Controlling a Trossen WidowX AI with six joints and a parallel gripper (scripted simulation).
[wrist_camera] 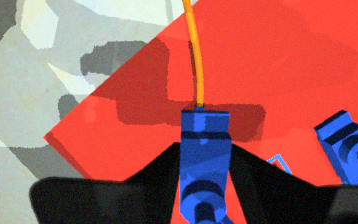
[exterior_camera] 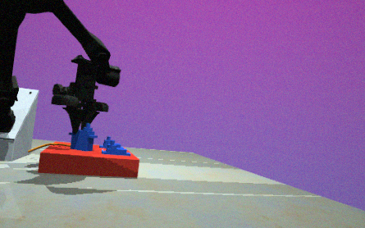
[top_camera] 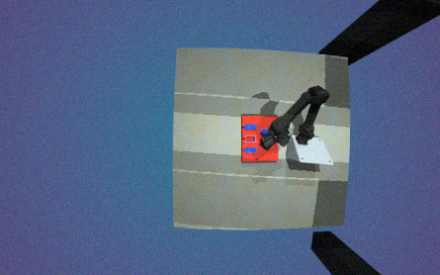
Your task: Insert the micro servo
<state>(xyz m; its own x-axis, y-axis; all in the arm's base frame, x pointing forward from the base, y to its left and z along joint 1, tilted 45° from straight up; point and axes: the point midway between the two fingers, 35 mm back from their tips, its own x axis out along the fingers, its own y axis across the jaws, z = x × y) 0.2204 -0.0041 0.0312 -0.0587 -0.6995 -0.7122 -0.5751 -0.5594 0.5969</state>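
Now: gripper tip 70 mm above the red deck and 20 mm to the right of it.
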